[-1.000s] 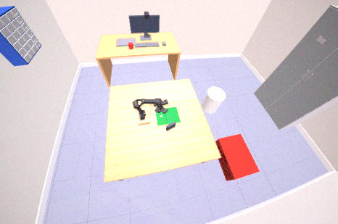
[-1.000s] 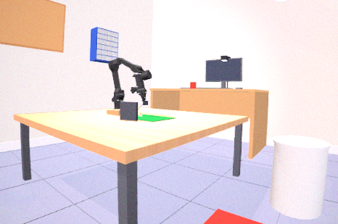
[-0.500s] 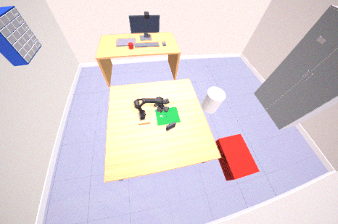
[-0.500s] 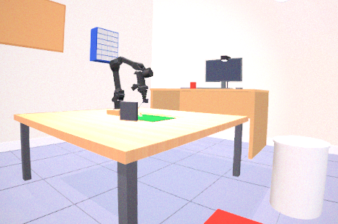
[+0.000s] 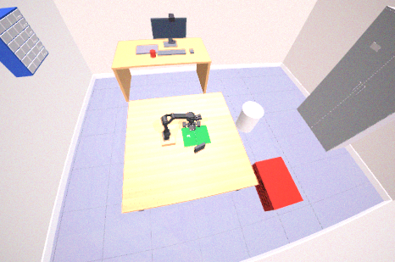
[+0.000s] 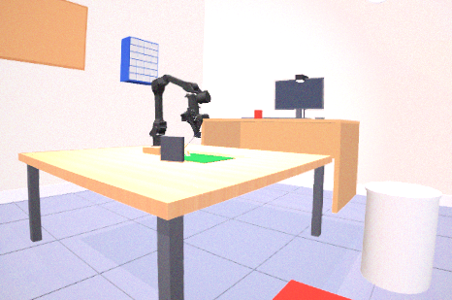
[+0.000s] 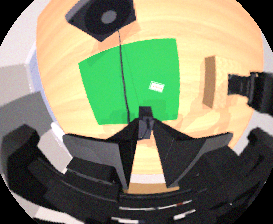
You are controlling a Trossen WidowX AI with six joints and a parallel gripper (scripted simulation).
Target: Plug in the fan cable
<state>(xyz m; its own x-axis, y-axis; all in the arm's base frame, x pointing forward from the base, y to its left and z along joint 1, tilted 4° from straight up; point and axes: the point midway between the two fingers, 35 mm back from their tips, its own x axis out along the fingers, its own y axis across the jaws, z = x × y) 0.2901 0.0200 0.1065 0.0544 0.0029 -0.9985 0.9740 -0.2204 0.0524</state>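
Right now my gripper tip is 14 cm above the green board, 5 cm short of it and 4 cm to the left of it. The rest, counted from my gripper tip: small dark plug 1 cm to the left, 1 cm below; dark fan 21 cm to the right, 7 cm below, 3 cm ahead.
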